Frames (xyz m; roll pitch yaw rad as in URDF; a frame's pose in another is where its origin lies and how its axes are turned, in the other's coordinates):
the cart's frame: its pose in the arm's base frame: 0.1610 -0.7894 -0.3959 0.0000 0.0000 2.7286
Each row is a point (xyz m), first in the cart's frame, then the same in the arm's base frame.
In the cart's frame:
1: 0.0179 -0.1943 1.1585
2: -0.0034 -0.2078 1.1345
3: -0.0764 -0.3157 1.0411
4: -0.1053 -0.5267 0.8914
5: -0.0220 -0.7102 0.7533
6: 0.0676 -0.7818 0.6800
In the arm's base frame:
1: 0.2226 -0.6043 0.7626
2: 0.2475 -0.6004 0.7386
3: 0.3577 -0.5309 0.6452
4: 0.4688 -0.3492 0.4955
5: 0.4662 -0.1477 0.3574
6: 0.4129 -0.0462 0.2841

